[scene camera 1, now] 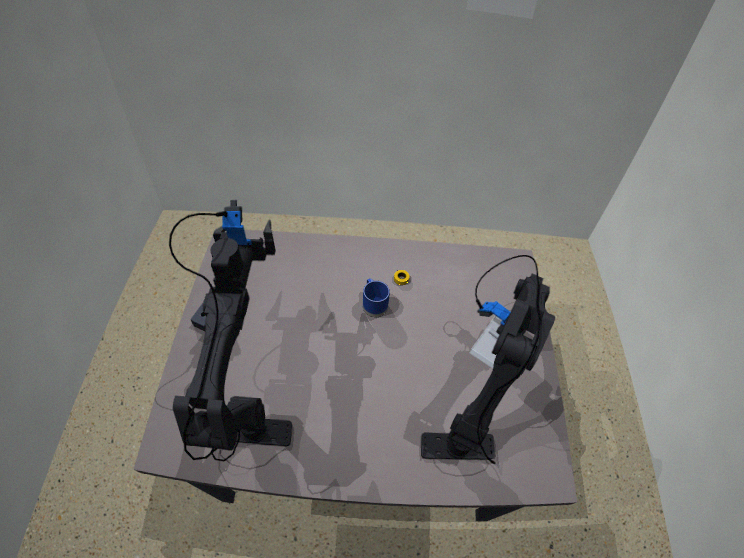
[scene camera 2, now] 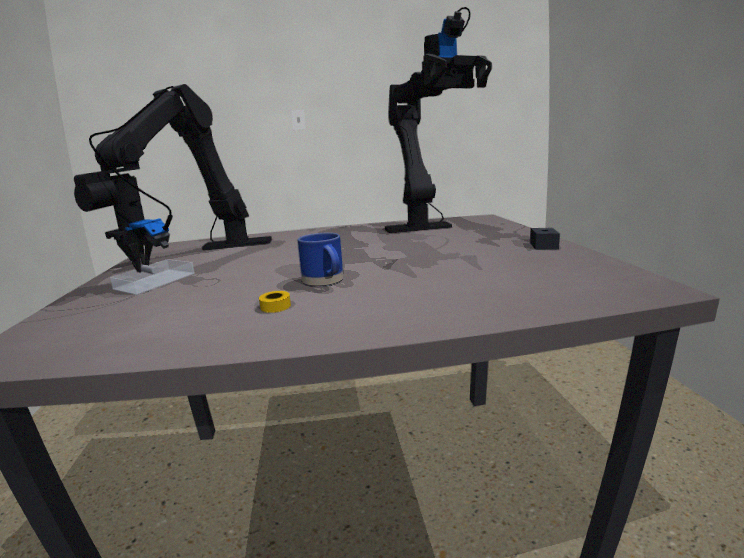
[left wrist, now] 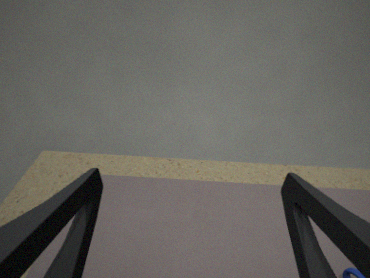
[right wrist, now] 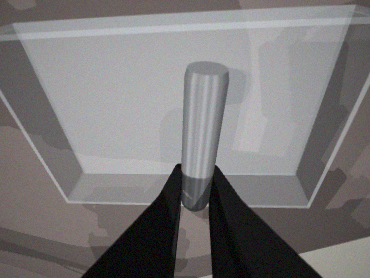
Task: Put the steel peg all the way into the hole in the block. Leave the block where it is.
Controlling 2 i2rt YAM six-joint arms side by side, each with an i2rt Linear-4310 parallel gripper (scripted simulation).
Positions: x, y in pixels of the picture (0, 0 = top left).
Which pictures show the clear tray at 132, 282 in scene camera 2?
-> Scene camera 1, scene camera 2 and the right wrist view only.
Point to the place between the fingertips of my left gripper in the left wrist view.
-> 192, 179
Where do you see a clear tray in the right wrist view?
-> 104, 114
